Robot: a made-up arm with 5 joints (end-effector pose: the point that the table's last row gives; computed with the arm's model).
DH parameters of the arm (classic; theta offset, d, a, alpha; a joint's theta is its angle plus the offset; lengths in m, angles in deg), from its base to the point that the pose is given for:
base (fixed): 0 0.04 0 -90
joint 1: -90 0.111 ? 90
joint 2: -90 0.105 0.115 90
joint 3: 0 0.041 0.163 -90
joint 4: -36.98 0 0.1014 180
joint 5: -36.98 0.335 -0.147 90
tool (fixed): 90 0.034 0 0
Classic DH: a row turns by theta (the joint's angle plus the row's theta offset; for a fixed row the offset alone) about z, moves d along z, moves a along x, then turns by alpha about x.
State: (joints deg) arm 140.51 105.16 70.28 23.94 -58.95
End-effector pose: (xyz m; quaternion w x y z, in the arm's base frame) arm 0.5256 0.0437 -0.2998 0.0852 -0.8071 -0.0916 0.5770
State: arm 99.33 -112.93 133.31 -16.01 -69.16
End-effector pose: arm -0.0487 0.4236 0.4674 0.4723 -0.0430 -0.8518 0.2225
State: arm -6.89 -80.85 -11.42 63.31 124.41
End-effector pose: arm 0.2841 -0.0771 -0.0980 0.3228 0.9331 -0.0365 0.1544
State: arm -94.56 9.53 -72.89 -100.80 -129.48
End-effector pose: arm 0.1300 0.3052 -0.0111 0.4431 -0.6090 -0.6255 0.2040
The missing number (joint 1, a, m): 0.059
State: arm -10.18 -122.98 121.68 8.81 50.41
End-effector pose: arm -0.3754 0.2530 -0.2535 0.1156 0.5397 0.5613 -0.6167
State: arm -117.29 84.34 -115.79 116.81 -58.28
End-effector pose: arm 0.2174 0.1556 0.1987 0.6915 0.7209 0.0237 0.0395
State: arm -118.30 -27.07 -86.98 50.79 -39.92
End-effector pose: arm -0.0735 0.3705 0.1613 0.1898 0.5014 0.8314 0.1461
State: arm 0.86 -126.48 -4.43 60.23 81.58
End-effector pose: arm 0.2366 0.1743 -0.1318 0.2771 0.9603 -0.0286 0.0163
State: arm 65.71 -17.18 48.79 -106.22 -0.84
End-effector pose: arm -0.0452 -0.3455 0.0194 0.5236 0.5100 -0.0040 -0.6825
